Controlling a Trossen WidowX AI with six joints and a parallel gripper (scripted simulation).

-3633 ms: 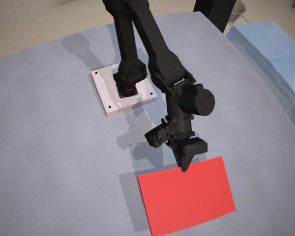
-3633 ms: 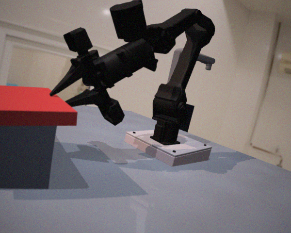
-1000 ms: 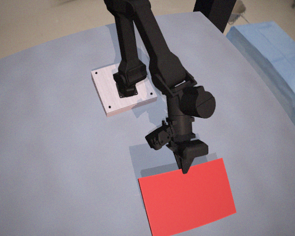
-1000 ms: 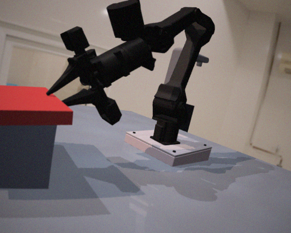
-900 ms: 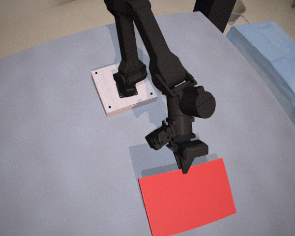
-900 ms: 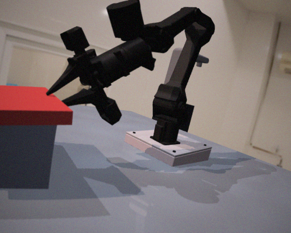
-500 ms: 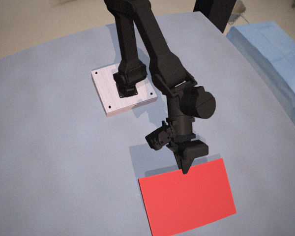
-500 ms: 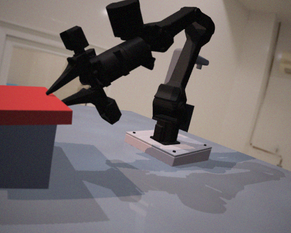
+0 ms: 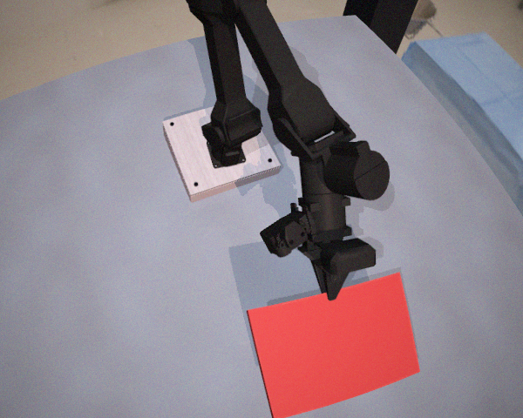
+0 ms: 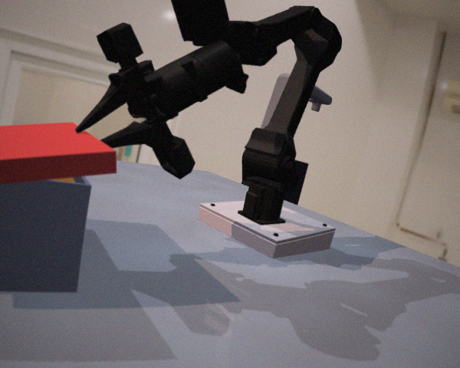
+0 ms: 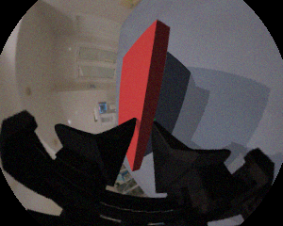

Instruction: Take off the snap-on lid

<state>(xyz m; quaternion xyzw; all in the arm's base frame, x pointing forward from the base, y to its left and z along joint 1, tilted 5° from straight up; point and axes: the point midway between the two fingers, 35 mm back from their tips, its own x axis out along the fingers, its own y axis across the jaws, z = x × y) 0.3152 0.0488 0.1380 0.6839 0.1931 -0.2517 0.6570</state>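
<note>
The red lid is 8 cm ahead of my gripper tip and 1 cm below it. From my gripper tip the other things lie so: storage box (7 cm below, 7 cm ahead).
</note>
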